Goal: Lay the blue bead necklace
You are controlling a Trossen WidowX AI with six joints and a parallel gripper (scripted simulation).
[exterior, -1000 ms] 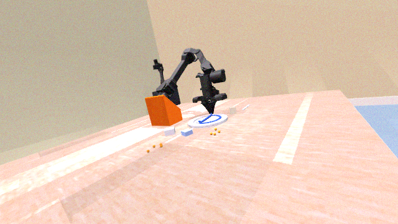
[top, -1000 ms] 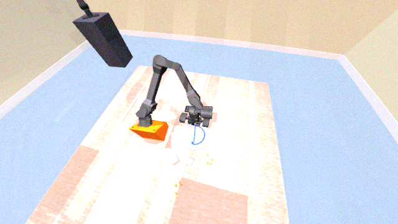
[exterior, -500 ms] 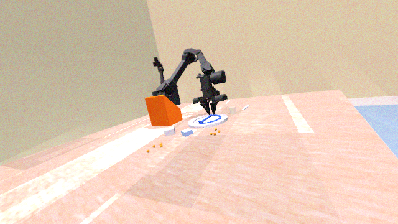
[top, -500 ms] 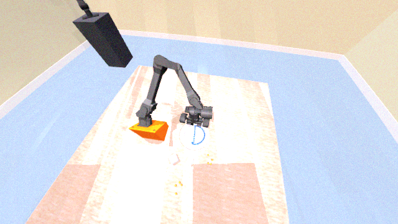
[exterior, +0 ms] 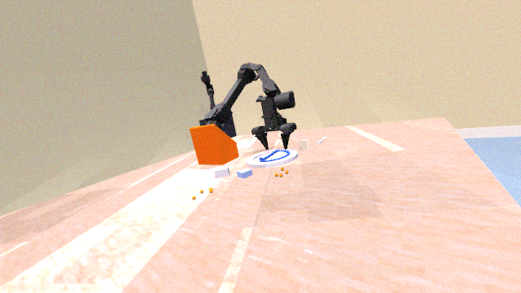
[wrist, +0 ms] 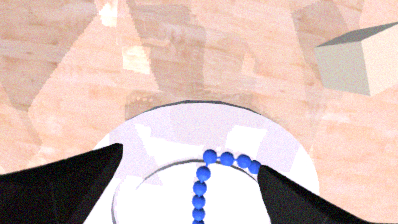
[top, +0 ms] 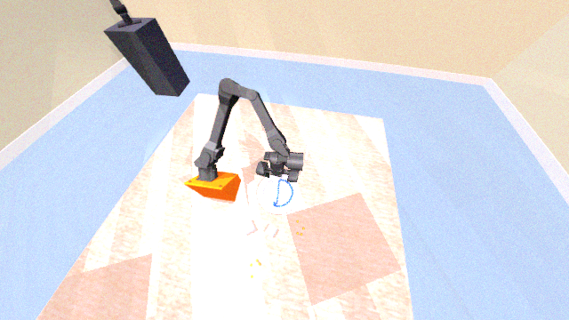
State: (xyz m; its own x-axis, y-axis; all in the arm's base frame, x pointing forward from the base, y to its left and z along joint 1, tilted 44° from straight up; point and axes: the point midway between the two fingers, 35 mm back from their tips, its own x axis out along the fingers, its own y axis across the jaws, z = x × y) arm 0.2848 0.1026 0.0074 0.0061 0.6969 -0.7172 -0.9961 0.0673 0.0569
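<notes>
Right now my gripper tip is 6 cm to the left of the round white bead board, 1 cm short of it and 1 cm above it. The rest, counted from my gripper tip: white stick: 19 cm to the left, 13 cm ahead, 2 cm below; light blue cube: 23 cm to the right, 1 cm below, 1 cm ahead; beige cube: 10 cm ahead, 7 cm to the left.
</notes>
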